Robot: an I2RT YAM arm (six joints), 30 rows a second.
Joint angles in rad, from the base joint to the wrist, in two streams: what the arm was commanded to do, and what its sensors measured. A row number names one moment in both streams.
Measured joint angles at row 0: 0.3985, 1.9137, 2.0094, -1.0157, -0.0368, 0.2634
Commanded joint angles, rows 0 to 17: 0.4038, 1.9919, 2.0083, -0.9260, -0.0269, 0.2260; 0.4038, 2.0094, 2.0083, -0.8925, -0.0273, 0.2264; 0.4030, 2.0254, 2.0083, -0.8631, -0.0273, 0.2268; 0.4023, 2.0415, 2.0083, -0.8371, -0.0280, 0.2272; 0.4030, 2.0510, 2.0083, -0.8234, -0.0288, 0.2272; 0.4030, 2.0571, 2.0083, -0.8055, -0.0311, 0.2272; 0.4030, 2.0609, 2.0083, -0.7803, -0.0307, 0.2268; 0.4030, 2.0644, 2.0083, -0.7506, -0.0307, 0.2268; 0.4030, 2.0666, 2.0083, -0.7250, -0.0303, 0.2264; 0.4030, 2.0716, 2.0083, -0.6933, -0.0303, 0.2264; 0.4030, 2.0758, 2.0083, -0.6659, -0.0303, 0.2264; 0.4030, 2.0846, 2.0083, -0.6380, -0.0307, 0.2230; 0.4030, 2.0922, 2.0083, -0.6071, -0.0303, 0.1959; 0.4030, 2.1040, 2.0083, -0.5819, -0.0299, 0.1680; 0.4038, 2.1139, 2.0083, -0.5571, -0.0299, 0.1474; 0.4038, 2.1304, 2.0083, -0.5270, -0.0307, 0.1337; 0.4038, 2.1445, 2.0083, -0.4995, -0.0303, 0.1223; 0.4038, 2.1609, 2.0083, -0.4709, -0.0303, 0.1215
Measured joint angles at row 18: 0.4000, 2.1132, 1.9934, -0.5194, -0.0368, 0.1764
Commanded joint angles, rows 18 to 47: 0.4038, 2.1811, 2.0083, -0.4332, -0.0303, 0.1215; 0.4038, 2.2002, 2.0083, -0.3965, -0.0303, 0.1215; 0.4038, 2.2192, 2.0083, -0.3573, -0.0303, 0.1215; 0.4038, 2.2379, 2.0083, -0.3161, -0.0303, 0.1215; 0.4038, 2.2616, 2.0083, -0.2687, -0.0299, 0.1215; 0.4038, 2.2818, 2.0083, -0.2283, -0.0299, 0.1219; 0.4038, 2.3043, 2.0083, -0.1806, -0.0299, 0.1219; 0.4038, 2.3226, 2.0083, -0.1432, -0.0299, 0.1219; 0.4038, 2.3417, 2.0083, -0.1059, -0.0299, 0.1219; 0.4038, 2.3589, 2.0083, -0.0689, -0.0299, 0.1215; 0.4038, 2.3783, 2.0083, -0.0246, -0.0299, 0.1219; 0.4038, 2.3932, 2.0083, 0.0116, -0.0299, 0.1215; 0.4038, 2.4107, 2.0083, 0.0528, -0.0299, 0.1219; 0.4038, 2.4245, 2.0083, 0.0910, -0.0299, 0.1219; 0.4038, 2.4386, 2.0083, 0.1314, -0.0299, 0.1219; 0.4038, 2.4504, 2.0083, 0.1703, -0.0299, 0.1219; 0.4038, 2.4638, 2.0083, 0.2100, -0.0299, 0.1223; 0.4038, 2.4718, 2.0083, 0.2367, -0.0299, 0.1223; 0.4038, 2.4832, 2.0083, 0.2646, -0.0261, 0.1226; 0.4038, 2.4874, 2.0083, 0.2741, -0.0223, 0.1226; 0.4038, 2.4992, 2.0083, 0.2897, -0.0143, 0.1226; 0.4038, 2.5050, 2.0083, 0.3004, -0.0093, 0.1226; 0.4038, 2.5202, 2.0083, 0.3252, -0.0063, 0.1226; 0.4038, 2.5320, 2.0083, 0.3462, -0.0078, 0.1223; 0.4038, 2.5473, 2.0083, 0.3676, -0.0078, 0.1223; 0.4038, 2.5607, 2.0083, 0.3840, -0.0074, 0.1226; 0.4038, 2.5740, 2.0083, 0.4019, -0.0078, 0.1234; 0.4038, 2.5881, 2.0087, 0.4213, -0.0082, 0.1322; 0.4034, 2.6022, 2.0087, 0.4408, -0.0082, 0.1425; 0.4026, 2.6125, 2.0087, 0.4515, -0.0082, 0.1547
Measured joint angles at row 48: 0.4000, 2.5713, 1.9915, 0.4244, -0.0185, 0.1345
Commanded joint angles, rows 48 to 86: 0.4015, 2.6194, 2.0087, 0.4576, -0.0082, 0.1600; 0.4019, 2.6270, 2.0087, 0.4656, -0.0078, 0.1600; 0.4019, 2.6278, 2.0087, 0.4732, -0.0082, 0.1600; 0.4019, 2.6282, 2.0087, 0.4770, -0.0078, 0.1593; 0.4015, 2.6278, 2.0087, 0.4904, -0.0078, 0.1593; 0.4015, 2.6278, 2.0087, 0.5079, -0.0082, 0.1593; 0.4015, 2.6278, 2.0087, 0.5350, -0.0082, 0.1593; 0.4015, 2.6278, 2.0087, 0.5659, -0.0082, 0.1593; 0.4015, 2.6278, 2.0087, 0.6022, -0.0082, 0.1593; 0.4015, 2.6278, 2.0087, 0.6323, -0.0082, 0.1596; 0.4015, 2.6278, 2.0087, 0.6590, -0.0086, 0.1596; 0.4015, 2.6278, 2.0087, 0.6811, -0.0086, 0.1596; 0.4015, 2.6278, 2.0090, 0.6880, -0.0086, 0.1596; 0.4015, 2.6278, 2.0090, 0.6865, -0.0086, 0.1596; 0.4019, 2.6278, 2.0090, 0.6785, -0.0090, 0.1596; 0.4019, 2.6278, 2.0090, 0.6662, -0.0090, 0.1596; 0.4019, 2.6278, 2.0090, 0.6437, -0.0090, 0.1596; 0.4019, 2.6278, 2.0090, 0.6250, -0.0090, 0.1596; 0.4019, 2.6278, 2.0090, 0.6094, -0.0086, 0.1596; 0.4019, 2.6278, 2.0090, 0.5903, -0.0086, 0.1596; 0.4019, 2.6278, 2.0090, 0.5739, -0.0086, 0.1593; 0.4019, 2.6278, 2.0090, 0.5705, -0.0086, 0.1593; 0.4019, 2.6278, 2.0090, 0.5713, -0.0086, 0.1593; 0.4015, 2.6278, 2.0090, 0.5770, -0.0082, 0.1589; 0.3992, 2.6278, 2.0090, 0.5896, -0.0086, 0.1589; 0.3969, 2.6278, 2.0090, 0.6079, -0.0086, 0.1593; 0.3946, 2.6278, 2.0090, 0.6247, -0.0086, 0.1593; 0.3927, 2.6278, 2.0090, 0.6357, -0.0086, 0.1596; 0.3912, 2.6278, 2.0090, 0.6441, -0.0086, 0.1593; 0.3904, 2.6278, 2.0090, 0.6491, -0.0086, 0.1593; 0.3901, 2.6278, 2.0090, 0.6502, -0.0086, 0.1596; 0.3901, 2.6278, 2.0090, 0.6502, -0.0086, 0.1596; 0.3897, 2.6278, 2.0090, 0.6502, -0.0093, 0.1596; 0.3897, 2.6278, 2.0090, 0.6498, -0.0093, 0.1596; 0.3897, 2.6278, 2.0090, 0.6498, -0.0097, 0.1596; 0.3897, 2.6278, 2.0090, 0.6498, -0.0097, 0.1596; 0.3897, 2.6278, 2.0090, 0.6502, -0.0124, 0.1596; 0.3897, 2.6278, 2.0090, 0.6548, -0.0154, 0.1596; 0.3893, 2.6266, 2.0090, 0.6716, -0.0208, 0.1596
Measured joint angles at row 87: 0.3981, 2.6419, 1.9907, 0.6369, -0.0185, 0.1570
